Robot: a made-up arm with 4 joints. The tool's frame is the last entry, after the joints.
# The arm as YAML. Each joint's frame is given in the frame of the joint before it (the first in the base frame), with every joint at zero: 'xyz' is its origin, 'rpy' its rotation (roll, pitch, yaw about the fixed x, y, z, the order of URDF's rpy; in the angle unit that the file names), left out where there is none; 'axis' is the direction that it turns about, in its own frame. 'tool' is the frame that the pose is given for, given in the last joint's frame.
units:
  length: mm
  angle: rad
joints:
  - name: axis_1
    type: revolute
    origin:
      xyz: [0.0, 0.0, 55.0]
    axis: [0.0, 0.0, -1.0]
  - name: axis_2
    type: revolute
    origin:
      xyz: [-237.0, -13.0, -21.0]
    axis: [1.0, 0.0, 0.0]
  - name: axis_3
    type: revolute
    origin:
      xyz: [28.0, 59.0, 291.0]
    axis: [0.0, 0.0, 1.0]
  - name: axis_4
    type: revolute
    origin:
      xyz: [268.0, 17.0, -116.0]
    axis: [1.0, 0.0, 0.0]
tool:
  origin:
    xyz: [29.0, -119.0, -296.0]
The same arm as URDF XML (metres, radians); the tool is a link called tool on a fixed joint. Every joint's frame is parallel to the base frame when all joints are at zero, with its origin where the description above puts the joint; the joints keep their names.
<robot name="arm">
  <joint name="axis_1" type="continuous">
    <parent link="base"/>
    <child link="link1"/>
    <origin xyz="0 0 0.055" rpy="0 0 0"/>
    <axis xyz="0 0 -1"/>
  </joint>
  <joint name="axis_2" type="continuous">
    <parent link="link1"/>
    <child link="link2"/>
    <origin xyz="-0.237 -0.013 -0.021" rpy="0 0 0"/>
    <axis xyz="1 0 0"/>
  </joint>
  <joint name="axis_3" type="continuous">
    <parent link="link2"/>
    <child link="link3"/>
    <origin xyz="0.028 0.059 0.291" rpy="0 0 0"/>
    <axis xyz="0 0 1"/>
  </joint>
  <joint name="axis_4" type="continuous">
    <parent link="link3"/>
    <child link="link4"/>
    <origin xyz="0.268 0.017 -0.116" rpy="0 0 0"/>
    <axis xyz="1 0 0"/>
  </joint>
  <joint name="tool_joint" type="fixed">
    <parent link="link4"/>
    <child link="tool"/>
    <origin xyz="0.029 -0.119 -0.296" rpy="0 0 0"/>
  </joint>
  <link name="base"/>
  <link name="link1"/>
  <link name="link2"/>
  <link name="link3"/>
  <link name="link4"/>
  <link name="tool"/>
</robot>

